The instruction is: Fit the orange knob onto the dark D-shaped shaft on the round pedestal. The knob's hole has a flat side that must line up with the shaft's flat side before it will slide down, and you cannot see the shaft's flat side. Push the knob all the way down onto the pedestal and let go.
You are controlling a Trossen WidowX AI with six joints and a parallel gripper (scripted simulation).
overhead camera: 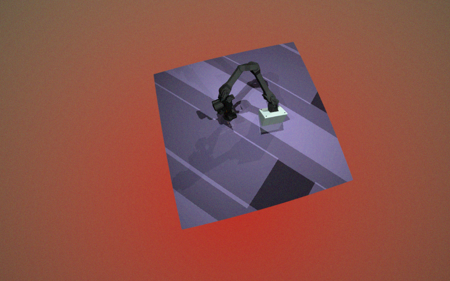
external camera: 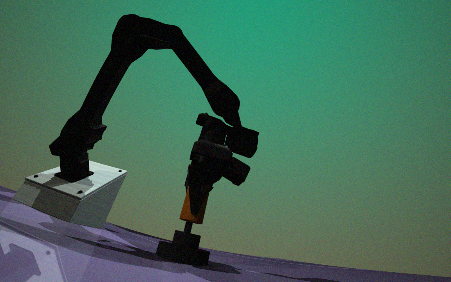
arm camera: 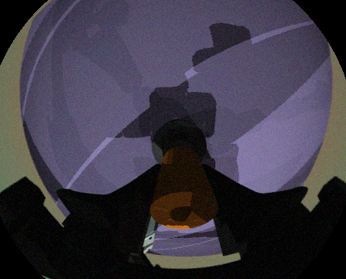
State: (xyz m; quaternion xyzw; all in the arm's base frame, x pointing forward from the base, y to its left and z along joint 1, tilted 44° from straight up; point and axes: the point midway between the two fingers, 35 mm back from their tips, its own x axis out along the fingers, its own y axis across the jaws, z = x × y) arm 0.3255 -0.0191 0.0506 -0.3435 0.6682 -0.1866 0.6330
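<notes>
My gripper tip is 20 mm below the orange knob. The rest, counted from my gripper tip: dark round pedestal 40 mm below.
</notes>
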